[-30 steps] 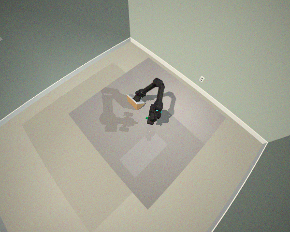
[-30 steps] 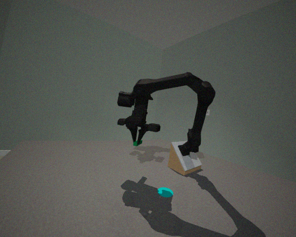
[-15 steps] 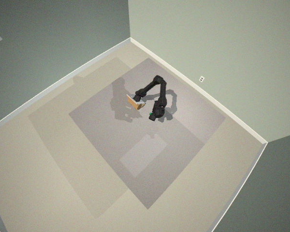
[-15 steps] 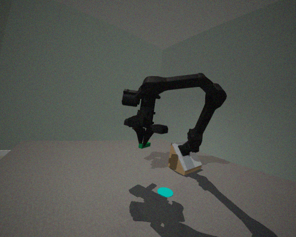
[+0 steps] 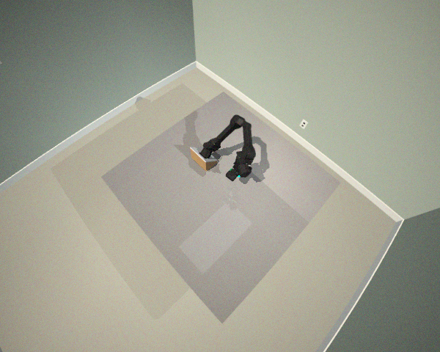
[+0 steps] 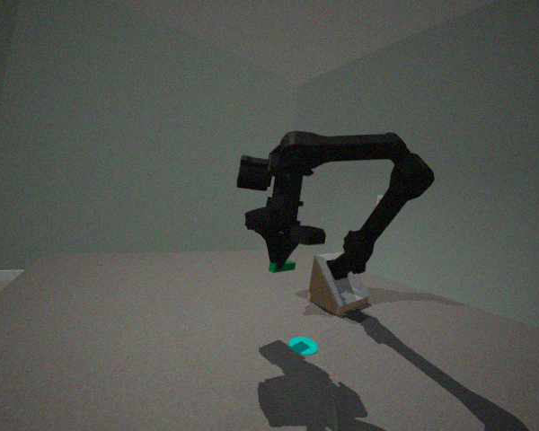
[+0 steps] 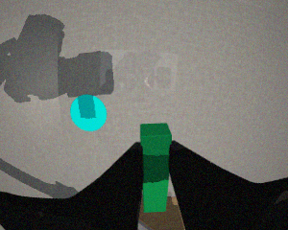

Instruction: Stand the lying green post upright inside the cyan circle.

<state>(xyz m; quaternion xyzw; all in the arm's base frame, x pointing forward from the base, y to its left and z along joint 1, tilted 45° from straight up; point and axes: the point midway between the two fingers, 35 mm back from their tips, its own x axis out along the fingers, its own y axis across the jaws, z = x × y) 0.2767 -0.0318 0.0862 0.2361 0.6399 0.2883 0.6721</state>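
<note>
The cyan circle lies 15 cm below my gripper tip, 8 cm to the left of it and 3 cm behind it. Also, from my gripper tip: green post: 2 cm behind.
</note>
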